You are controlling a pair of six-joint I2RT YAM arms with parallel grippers.
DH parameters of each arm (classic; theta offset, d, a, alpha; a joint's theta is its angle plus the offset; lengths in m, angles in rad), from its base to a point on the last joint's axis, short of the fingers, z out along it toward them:
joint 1: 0 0.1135 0.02 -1.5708
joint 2: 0 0 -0.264 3.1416
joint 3: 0.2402 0 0.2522 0
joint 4: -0.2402 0 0.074 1.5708
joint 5: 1.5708 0 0 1.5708
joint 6: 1.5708 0.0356 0 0
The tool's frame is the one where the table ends.
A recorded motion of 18 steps. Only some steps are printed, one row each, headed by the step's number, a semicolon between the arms.
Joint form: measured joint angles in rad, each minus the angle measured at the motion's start. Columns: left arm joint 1, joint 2, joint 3, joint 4, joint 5, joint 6; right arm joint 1, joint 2, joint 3, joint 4, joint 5, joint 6.
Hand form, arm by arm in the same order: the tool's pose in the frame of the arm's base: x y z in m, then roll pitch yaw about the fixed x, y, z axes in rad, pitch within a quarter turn. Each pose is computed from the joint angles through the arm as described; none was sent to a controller.
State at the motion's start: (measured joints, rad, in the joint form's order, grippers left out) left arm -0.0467 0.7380 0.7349 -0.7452 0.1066 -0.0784; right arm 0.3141 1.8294 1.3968 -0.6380 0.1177 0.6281
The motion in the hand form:
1: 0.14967 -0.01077 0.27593 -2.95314 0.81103 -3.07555; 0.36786 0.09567 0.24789 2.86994 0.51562 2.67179
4: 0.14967 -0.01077 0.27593 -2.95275 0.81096 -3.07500; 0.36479 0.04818 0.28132 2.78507 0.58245 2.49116
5: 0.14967 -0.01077 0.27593 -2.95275 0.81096 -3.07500; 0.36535 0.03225 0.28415 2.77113 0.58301 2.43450
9: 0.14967 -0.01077 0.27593 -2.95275 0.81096 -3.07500; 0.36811 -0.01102 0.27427 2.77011 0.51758 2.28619
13: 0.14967 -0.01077 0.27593 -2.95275 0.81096 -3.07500; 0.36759 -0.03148 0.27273 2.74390 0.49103 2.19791
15: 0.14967 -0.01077 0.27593 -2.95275 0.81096 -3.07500; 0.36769 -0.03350 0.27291 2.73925 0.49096 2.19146
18: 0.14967 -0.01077 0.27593 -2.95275 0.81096 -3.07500; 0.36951 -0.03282 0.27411 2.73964 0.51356 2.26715
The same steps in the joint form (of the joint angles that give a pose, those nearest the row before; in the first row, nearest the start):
1: 0.0000 0.0000 0.0000 0.0000 -0.0004 0.0004; -0.0484 -0.0629 0.0012 0.0015 0.0023 0.0004
4: 0.0000 0.0000 0.0000 0.0000 -0.0004 0.0000; -0.1709 -0.1499 0.0091 0.0031 0.0053 0.0153
5: 0.0000 0.0000 0.0000 0.0000 -0.0004 0.0000; -0.2144 -0.1572 0.0103 0.0023 0.0027 0.0244
9: 0.0000 0.0000 0.0000 0.0000 -0.0004 0.0000; -0.3345 -0.1343 0.0099 -0.0240 -0.0195 0.0759
13: 0.0000 0.0000 0.0000 0.0000 -0.0004 0.0000; -0.3918 -0.1305 0.0092 -0.0229 -0.0374 0.1114
15: 0.0000 0.0000 0.0000 0.0000 -0.0004 0.0000; -0.3975 -0.1305 0.0091 -0.0198 -0.0404 0.1118
18: 0.0000 0.0000 0.0000 0.0000 -0.0004 0.0000; -0.3983 -0.1305 0.0091 -0.0004 -0.0717 0.0400

